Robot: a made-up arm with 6 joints. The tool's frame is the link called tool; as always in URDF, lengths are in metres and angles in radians. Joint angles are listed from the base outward. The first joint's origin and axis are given. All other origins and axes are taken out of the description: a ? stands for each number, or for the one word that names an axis. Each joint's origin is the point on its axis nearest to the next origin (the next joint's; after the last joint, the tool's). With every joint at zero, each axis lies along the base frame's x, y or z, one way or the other. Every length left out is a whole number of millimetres.
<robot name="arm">
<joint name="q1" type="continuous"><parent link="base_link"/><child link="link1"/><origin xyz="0 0 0.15" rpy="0 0 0"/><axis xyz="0 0 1"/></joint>
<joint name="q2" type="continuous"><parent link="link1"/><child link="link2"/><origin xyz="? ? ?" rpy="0 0 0"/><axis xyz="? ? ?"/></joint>
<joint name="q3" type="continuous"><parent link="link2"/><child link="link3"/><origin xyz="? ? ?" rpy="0 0 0"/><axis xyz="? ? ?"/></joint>
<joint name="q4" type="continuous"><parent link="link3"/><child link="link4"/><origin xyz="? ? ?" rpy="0 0 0"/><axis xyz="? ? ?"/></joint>
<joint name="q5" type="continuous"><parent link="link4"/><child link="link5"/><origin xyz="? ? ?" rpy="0 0 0"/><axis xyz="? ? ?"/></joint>
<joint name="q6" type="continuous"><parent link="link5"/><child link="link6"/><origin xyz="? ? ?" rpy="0 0 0"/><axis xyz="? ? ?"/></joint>
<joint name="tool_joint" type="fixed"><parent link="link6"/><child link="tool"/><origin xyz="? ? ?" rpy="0 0 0"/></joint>
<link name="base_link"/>
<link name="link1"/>
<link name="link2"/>
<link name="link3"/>
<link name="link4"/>
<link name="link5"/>
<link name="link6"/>
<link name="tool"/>
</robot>
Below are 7 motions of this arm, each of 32 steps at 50 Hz.
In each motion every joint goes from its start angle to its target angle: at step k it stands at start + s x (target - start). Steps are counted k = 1, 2, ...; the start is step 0. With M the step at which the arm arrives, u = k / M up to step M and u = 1 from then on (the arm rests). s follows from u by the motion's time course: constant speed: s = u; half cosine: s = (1 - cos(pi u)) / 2; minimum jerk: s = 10 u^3 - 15 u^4 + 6 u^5.
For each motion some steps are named. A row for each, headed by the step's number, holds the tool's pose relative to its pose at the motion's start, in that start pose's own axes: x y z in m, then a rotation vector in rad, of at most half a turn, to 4 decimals.
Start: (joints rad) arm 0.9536 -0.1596 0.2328 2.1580 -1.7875 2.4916
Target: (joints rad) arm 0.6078 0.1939 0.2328 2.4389 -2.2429 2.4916
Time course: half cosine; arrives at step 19
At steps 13, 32:
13: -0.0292 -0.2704 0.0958 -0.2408 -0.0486 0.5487
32: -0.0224 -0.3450 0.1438 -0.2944 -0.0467 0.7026

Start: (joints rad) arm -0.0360 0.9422 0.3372 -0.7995 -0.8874 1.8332
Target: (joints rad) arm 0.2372 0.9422 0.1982 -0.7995 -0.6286 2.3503
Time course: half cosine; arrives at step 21
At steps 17, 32:
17: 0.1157 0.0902 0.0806 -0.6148 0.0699 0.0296
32: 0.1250 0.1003 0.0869 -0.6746 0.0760 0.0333

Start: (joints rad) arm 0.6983 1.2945 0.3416 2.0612 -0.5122 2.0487
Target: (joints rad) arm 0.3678 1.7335 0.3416 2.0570 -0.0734 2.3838
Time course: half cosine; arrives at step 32
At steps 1, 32:
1: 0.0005 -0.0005 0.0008 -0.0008 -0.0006 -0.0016
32: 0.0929 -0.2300 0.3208 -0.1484 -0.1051 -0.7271

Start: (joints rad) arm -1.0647 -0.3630 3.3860 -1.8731 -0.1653 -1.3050
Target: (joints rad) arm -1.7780 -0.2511 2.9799 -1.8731 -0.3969 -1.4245
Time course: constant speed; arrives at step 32
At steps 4, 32:
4: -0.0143 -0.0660 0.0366 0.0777 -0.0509 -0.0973
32: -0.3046 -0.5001 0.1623 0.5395 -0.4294 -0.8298

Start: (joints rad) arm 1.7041 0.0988 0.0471 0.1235 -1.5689 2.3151
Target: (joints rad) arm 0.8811 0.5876 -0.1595 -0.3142 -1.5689 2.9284
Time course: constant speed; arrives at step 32
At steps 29, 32:
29: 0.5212 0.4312 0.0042 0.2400 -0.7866 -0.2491
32: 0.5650 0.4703 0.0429 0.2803 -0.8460 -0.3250

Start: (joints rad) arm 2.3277 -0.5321 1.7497 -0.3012 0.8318 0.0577
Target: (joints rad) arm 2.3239 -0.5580 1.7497 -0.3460 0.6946 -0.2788
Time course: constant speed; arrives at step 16
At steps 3, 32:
3: 0.0023 0.0016 0.0014 0.0699 0.0213 -0.0039
32: 0.0121 0.0087 0.0075 0.3738 0.1110 -0.0339

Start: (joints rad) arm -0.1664 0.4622 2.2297 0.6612 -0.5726 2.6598
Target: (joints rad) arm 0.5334 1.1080 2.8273 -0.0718 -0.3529 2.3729
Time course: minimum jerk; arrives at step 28
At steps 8, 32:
8: 0.0143 0.0085 0.0595 0.2222 -0.0344 -0.0934
32: -0.0255 -0.1402 0.3589 1.5997 -0.2450 -0.5106

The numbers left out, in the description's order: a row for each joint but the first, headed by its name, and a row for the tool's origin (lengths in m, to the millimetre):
q2: xyz 0 0 0, axis 0 1 0
q3: xyz 0 0 0.267, axis 0 -1 0
q4: xyz 0.632 0 0, axis -1 0 0
q5: xyz 0 -0.188 0, axis 0 -1 0
q6: xyz 0 0 0, axis -1 0 0
tool: xyz 0 0 0

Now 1 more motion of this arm.
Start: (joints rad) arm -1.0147 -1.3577 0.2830 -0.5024 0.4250 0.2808
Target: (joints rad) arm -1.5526 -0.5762 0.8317 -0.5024 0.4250 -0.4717
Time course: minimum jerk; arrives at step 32
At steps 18, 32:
18: 0.0424 0.0159 -0.1360 0.1322 0.1200 0.0796
32: 0.0513 -0.0292 -0.2121 0.2049 0.1938 0.0832

